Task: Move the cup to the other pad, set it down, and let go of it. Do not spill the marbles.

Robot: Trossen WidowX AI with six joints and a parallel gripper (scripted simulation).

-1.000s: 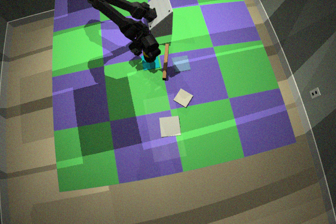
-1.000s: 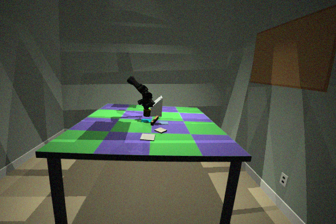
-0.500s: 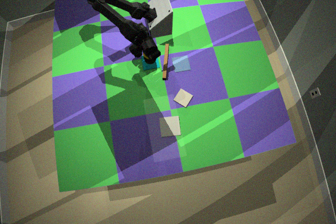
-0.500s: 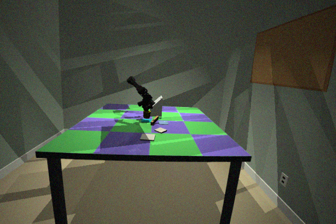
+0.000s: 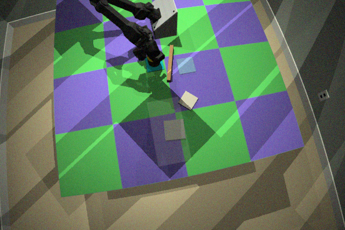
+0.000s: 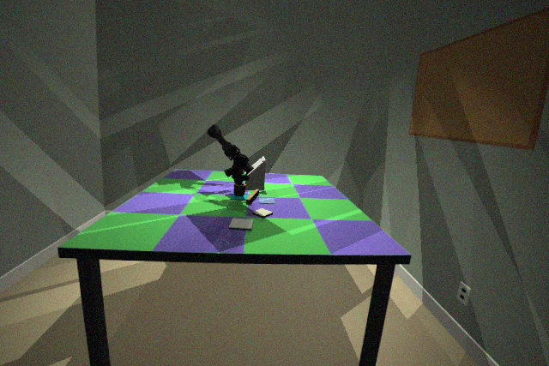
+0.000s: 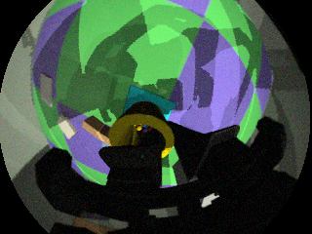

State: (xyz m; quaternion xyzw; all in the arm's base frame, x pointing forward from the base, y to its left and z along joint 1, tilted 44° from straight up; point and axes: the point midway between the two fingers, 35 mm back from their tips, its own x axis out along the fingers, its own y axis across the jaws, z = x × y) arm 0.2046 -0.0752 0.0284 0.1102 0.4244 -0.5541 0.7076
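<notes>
The yellow cup lies 2 cm ahead of my gripper tip and 1 cm to the left of it. From my gripper tip the other things lie so: pale blue pad (7 cm ahead, 18 cm to the left, 6 cm below); then wooden bar (5 cm ahead, 10 cm to the left, 4 cm below); then cyan pad (3 cm ahead, 1 cm to the left, 6 cm below).
</notes>
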